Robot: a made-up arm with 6 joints. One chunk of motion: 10 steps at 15 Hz.
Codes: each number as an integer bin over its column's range. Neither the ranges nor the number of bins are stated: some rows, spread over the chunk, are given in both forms.
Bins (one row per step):
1: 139 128 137 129 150 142
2: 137 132 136 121 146 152
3: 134 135 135 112 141 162
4: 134 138 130 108 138 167
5: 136 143 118 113 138 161
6: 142 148 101 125 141 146
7: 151 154 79 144 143 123
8: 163 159 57 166 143 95
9: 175 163 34 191 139 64
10: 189 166 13 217 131 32
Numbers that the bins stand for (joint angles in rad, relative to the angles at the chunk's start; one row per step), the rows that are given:
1: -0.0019 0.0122 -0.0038 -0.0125 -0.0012 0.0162
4: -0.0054 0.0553 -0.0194 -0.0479 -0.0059 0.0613
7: 0.0066 0.1243 -0.1334 0.0128 -0.0039 -0.0181
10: 0.0334 0.1761 -0.2809 0.1359 -0.0086 -0.1823
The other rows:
2: -0.0033 0.0294 -0.0060 -0.0260 -0.0027 0.0342
3: -0.0054 0.0424 -0.0082 -0.0411 -0.0047 0.0522
5: -0.0040 0.0769 -0.0462 -0.0395 -0.0059 0.0504
6: 0.0002 0.0984 -0.0842 -0.0192 -0.0047 0.0234
8: 0.0151 0.1459 -0.1826 0.0499 -0.0039 -0.0686
9: 0.0235 0.1631 -0.2340 0.0921 -0.0055 -0.1245

